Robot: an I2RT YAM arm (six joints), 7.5 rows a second.
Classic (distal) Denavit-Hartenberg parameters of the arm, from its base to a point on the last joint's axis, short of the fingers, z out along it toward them. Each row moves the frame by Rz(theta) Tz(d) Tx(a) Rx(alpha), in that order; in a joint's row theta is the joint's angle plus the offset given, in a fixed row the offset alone. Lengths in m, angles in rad.
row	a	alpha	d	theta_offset
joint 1	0.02	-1.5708	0.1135	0
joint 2	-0.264	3.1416	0	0
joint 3	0.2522	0	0	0.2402
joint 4	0.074	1.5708	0	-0.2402
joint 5	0	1.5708	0	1.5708
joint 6	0	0	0.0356	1.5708
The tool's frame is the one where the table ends.
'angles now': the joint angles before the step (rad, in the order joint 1, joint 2, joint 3, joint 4, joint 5, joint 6). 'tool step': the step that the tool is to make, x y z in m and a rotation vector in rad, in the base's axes. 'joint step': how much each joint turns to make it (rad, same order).
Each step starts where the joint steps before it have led.
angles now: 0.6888 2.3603 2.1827 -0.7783 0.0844 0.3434
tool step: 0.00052 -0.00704 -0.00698 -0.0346 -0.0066 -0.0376
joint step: -0.0082 -0.0147 -0.0495 0.0173 0.0422 0.0065
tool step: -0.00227 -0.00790 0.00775 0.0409 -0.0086 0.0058
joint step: -0.0114 -0.0501 -0.0627 0.0448 -0.0316 0.0012
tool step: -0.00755 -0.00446 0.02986 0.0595 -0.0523 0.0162
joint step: 0.0009 -0.0734 -0.0245 0.0294 -0.0206 -0.0032
